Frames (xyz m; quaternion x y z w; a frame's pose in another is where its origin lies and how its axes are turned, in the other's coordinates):
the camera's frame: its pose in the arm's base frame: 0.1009 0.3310 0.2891 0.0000 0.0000 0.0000 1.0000
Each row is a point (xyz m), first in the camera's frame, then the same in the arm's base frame.
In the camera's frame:
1: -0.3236 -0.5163 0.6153
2: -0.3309 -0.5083 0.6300
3: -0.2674 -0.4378 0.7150
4: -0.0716 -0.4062 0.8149
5: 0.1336 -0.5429 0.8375
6: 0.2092 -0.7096 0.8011
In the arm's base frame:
1: -0.2227 -0.1853 0.9044
2: -0.2300 -0.1773 0.9191
3: -0.1665 -0.1068 1.0041
4: 0.0293 -0.0752 1.1040
5: 0.2345 -0.2119 1.1266
6: 0.3101 -0.3786 1.0902

